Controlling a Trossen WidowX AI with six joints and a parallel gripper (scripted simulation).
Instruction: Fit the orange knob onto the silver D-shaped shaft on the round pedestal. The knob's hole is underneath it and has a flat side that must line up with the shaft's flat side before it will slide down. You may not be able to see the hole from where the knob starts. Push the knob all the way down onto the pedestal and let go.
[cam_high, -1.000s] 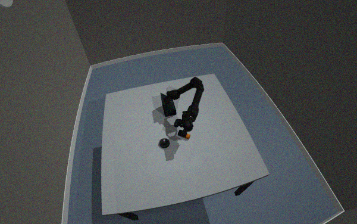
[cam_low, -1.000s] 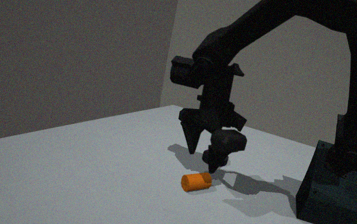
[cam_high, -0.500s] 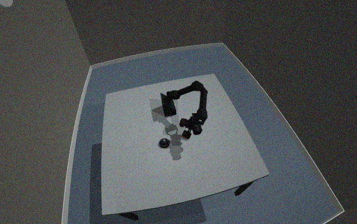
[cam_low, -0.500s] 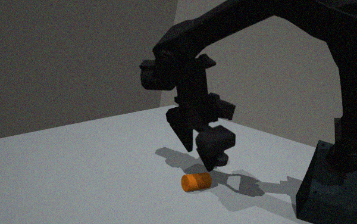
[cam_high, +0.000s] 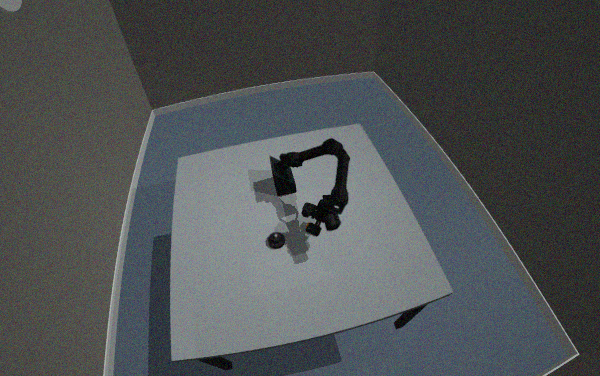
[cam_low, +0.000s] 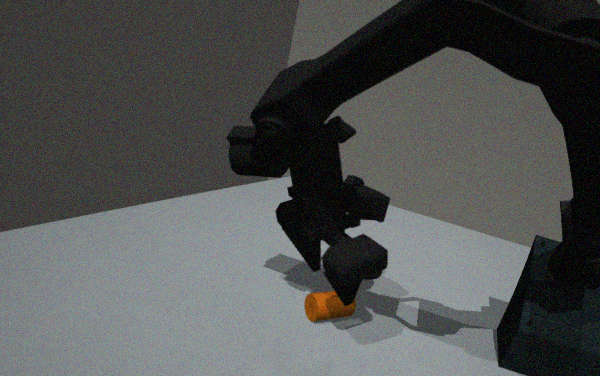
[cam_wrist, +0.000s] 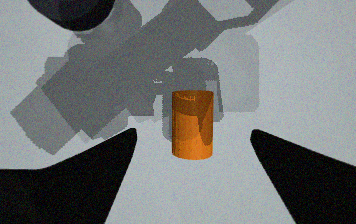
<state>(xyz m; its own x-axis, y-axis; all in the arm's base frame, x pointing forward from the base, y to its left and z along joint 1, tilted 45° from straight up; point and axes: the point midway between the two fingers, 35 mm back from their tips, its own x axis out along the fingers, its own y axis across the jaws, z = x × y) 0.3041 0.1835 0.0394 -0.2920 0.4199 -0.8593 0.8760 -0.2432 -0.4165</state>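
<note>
My gripper tip is 3 cm above the orange knob and 1 cm to the right of it. Round my gripper tip: round dark pedestal 19 cm to the right, 4 cm ahead, 2 cm below.
</note>
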